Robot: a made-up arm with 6 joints. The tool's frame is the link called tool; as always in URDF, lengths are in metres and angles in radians.
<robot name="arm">
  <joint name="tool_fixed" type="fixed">
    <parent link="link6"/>
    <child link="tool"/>
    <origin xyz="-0.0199 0.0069 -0.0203" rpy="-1.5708 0 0"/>
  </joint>
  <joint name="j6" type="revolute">
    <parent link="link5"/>
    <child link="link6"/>
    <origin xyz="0.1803 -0.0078 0.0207" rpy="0 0 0"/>
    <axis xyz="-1 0 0"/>
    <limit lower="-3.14" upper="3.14"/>
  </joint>
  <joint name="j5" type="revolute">
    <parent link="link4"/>
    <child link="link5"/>
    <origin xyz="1.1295 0.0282 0.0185" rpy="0 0 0"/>
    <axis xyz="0 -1 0"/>
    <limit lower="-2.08" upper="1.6"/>
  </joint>
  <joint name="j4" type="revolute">
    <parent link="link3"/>
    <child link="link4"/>
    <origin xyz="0.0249 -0.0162 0.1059" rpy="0 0 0"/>
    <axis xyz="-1 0 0"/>
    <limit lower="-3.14" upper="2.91"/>
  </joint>
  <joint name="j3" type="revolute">
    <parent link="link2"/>
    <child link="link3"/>
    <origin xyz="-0.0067 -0.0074 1.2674" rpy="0 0 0"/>
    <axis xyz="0 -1 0"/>
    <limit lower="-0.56" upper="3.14"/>
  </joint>
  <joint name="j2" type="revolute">
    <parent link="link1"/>
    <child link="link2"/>
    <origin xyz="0.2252 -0.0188 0.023" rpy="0 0 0"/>
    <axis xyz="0 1 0"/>
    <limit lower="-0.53" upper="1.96"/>
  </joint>
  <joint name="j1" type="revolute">
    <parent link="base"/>
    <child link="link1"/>
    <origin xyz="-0.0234 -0.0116 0.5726" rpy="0 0 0"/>
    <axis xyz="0 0 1"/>
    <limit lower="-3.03" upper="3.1"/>
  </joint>
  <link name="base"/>
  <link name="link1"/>
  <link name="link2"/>
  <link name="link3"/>
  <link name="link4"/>
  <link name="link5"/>
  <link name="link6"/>
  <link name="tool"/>
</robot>
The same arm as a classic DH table. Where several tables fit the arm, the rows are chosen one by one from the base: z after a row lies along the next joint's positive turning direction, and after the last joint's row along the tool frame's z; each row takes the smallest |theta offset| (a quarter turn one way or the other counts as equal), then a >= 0, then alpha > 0; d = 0 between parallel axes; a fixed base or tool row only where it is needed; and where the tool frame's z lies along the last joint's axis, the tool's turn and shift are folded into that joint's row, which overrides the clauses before.
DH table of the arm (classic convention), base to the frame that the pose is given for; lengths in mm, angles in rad. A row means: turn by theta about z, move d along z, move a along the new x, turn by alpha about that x. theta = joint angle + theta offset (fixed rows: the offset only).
base (fixed): theta0 0.4602; d 0.0; a -26.1; alpha 0.0000
j1: theta0 -0.4602; d 595.6; a 225.2; alpha -1.5708
j2: theta0 1.5655; d 0.0; a -1267.4; alpha 3.1416
j3: theta0 -0.0053; d 42.4; a -105.9; alpha 1.5708
j4: theta0 0.0000; d -1154.4; a -18.5; alpha -1.5708
j5: theta0 0.0000; d -20.4; a -20.7; alpha 1.5708
j6: theta0 0.0000; d -160.4; a 20.3; alpha 1.5708
tool (fixed): theta0 -1.5708; d 6.9; a 0.0; alpha 0.0000
Joint limits (rad, base to tool): -3.0300..3.1000 -0.5300..1.9600 -0.5600..3.1400 -3.1400..2.9100 -2.0800..1.6000 -3.1400..3.1400

